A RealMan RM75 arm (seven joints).
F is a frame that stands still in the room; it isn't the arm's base.
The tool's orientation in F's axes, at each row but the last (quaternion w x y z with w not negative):
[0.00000 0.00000 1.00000 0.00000]
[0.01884 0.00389 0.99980 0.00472]
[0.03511 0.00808 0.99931 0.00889]
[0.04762 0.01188 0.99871 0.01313]
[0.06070 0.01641 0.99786 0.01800]
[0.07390 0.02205 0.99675 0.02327]
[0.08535 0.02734 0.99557 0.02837]
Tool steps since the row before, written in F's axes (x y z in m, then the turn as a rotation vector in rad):
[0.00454 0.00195 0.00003 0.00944 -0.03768 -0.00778]
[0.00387 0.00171 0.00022 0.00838 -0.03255 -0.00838]
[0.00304 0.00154 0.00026 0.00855 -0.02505 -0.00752]
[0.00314 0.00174 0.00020 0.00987 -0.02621 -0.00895]
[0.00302 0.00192 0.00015 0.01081 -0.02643 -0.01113]
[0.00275 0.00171 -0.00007 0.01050 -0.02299 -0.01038]
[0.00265 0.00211 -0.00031 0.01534 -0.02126 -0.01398]
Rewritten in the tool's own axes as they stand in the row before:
[-0.00454 0.00195 -0.00003 -0.00944 -0.03768 0.00778]
[-0.00386 0.00174 -0.00006 -0.00832 -0.03256 0.00839]
[-0.00302 0.00159 -0.00002 -0.00842 -0.02505 0.00767]
[-0.00310 0.00181 0.00014 -0.00963 -0.02622 0.00919]
[-0.00295 0.00202 0.00028 -0.01031 -0.02649 0.01146]
[-0.00263 0.00181 0.00055 -0.00995 -0.02303 0.01082]
[-0.00243 0.00222 0.00087 -0.01400 -0.02129 0.01528]

